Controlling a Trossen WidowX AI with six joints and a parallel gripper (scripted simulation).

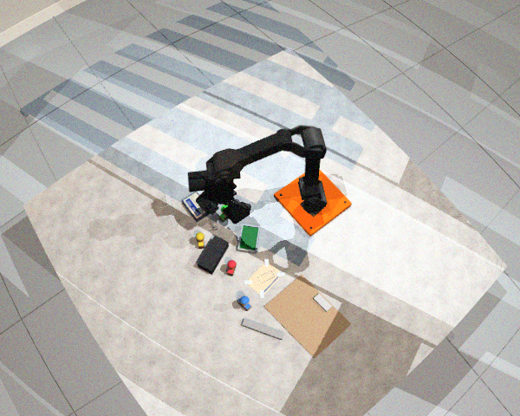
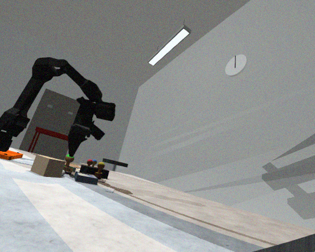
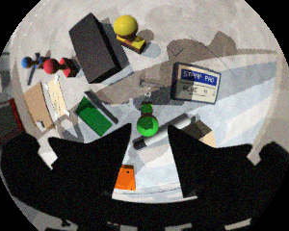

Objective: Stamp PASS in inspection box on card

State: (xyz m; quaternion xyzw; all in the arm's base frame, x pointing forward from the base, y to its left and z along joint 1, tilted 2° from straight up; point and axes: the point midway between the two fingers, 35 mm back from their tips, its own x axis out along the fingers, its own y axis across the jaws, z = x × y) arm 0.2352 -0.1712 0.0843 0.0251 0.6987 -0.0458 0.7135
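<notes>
Now: the green-knobbed stamp 40 mm below my gripper tip. From my gripper tip the other things lie so: cardboard box (100 mm to the right, 60 mm behind, 40 mm below); marker (60 mm behind, 50 mm below, 10 mm to the right); dark tin (90 mm to the right, 50 mm below, 50 mm ahead).
</notes>
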